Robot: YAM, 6 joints.
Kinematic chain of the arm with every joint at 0, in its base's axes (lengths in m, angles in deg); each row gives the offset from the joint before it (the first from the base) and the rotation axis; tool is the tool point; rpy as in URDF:
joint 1: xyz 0 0 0.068 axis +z
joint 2: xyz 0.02 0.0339 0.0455 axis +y
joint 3: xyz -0.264 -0.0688 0 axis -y
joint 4: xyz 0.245 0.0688 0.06 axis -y
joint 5: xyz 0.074 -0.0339 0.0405 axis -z
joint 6: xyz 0.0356 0 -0.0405 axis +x
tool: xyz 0 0 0 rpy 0 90 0
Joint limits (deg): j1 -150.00..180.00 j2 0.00..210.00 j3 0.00..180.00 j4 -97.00..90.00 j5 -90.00..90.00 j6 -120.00..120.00
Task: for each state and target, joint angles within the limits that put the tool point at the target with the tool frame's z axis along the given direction. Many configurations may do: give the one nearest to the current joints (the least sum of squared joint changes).
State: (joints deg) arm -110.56 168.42 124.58 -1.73 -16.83 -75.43
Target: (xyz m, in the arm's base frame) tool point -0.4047 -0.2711 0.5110 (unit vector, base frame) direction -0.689 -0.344 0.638
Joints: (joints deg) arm -145.75 127.25 141.16 25.98 5.94 -75.43
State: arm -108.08 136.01 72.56 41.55 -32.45 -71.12
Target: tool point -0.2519 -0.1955 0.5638 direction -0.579 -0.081 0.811
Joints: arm -140.21 91.83 100.06 50.28 17.96 -71.12
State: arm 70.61 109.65 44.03 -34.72 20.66 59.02
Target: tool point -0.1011 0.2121 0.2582 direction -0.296 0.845 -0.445
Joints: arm 116.45 59.82 38.19 -4.98 6.40 59.02
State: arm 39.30 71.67 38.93 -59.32 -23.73 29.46
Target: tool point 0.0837 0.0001 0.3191 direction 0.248 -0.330 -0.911
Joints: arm 8.99 46.44 60.86 -92.43 21.39 29.46
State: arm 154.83 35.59 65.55 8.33 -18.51 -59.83
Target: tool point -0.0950 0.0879 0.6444 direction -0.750 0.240 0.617
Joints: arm 130.72 67.40 112.17 -2.18 -24.31 -59.83
